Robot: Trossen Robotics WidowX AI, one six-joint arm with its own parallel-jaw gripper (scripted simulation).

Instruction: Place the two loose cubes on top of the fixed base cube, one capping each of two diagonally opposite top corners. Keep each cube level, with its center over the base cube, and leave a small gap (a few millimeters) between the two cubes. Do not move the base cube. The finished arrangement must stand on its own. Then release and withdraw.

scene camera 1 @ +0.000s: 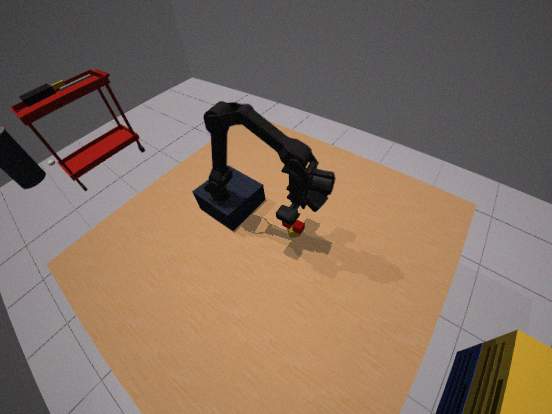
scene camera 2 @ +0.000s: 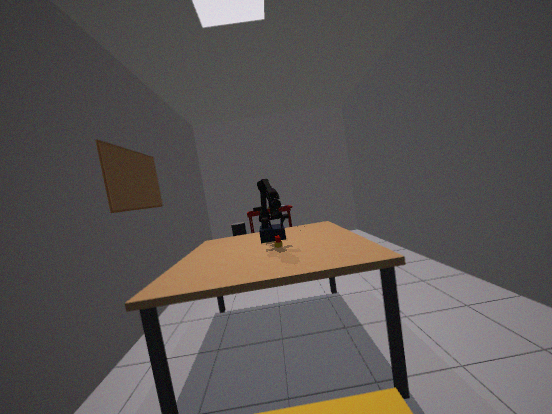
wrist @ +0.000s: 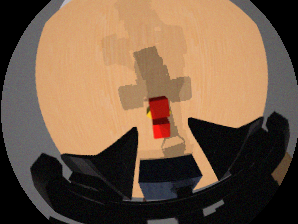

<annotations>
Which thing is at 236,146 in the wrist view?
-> My gripper.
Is my gripper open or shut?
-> Open.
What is my gripper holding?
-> Nothing.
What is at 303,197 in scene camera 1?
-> My gripper.
</annotations>
